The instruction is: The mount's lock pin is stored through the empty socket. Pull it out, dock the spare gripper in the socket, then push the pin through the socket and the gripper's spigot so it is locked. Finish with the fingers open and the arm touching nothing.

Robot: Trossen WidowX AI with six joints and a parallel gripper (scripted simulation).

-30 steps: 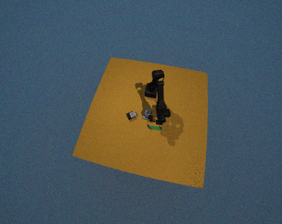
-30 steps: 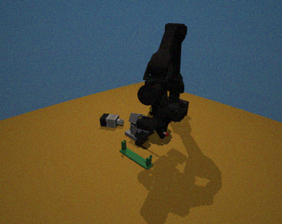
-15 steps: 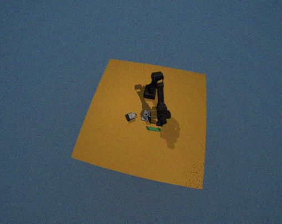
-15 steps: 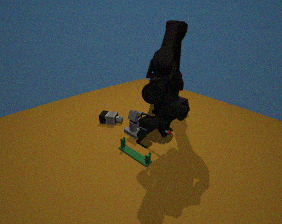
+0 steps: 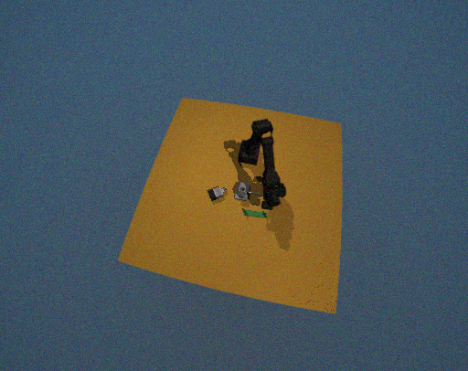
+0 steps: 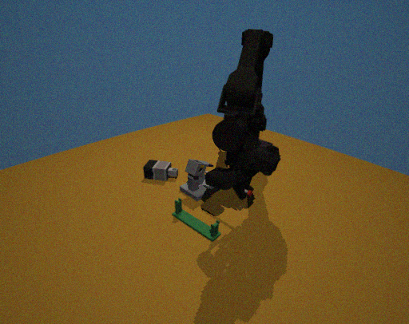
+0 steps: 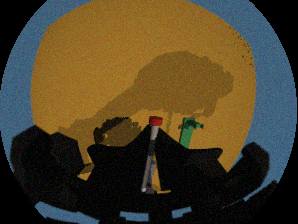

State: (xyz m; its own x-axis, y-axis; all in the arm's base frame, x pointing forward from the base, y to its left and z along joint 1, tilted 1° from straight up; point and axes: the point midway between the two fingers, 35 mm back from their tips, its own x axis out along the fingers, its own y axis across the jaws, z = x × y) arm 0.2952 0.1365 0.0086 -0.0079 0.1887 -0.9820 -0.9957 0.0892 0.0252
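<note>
The green mount is 100 mm ahead of my gripper tip, 70 mm to the right of it and 40 mm below it. The rest, counted from my gripper tip: grey mount: 30 mm behind, 160 mm to the right, 10 mm below; spare gripper: 10 mm behind, 320 mm to the right, 40 mm below.
</note>
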